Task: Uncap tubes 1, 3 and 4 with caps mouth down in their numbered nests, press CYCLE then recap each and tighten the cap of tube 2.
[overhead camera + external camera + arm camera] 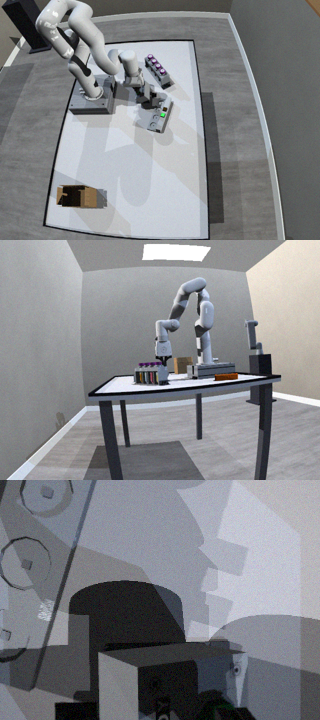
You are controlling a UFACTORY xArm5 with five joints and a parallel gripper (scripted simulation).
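Right now the green key is 40 mm below my hand. The rest, counted from my hand: blue key (40 mm to the left, 40 mm below); key housing (20 mm ahead, 20 mm to the left, 50 mm below); cardboard box (300 mm behind, 610 mm to the right, 40 mm below).
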